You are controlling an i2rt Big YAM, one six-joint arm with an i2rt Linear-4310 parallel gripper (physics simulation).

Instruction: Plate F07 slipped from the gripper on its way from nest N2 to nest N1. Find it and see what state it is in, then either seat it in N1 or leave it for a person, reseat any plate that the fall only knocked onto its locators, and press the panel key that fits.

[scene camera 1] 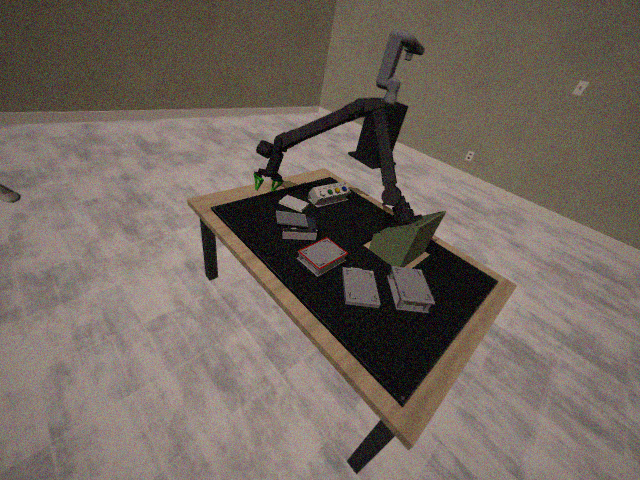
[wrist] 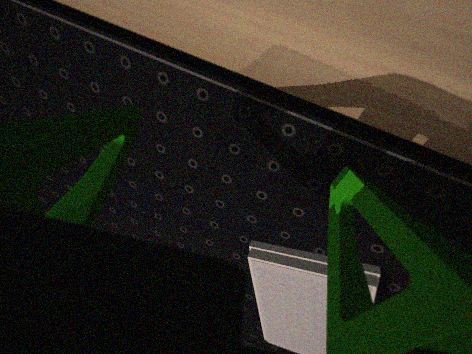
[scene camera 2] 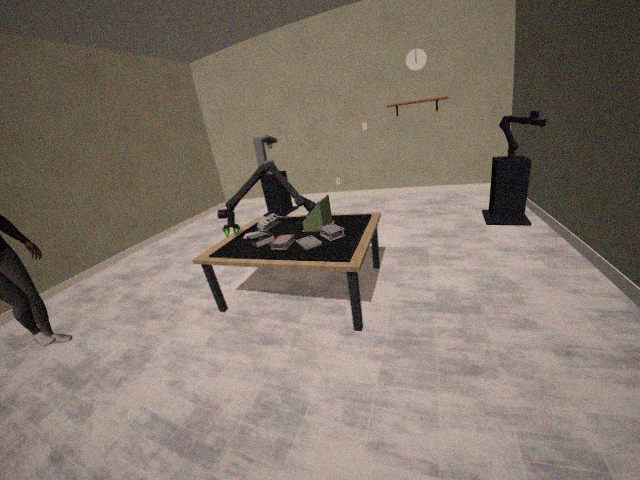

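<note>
My gripper is open and empty, its green fingers wide apart above the table's far-left edge. A pale flat piece lies near the key panel; a pale slab shows in the wrist view, partly behind the right finger. A grey plate sits tilted over a pale block. A red-edged plate rests on a base. A grey plate lies flat, and another plate tops a stack. Labels and the nests' numbers are unreadable.
A green wedge-shaped screen stands at the table's back side, with a second dark arm reaching down behind it. The table's wooden rim surrounds a black mat. A person's leg and hand show at far left.
</note>
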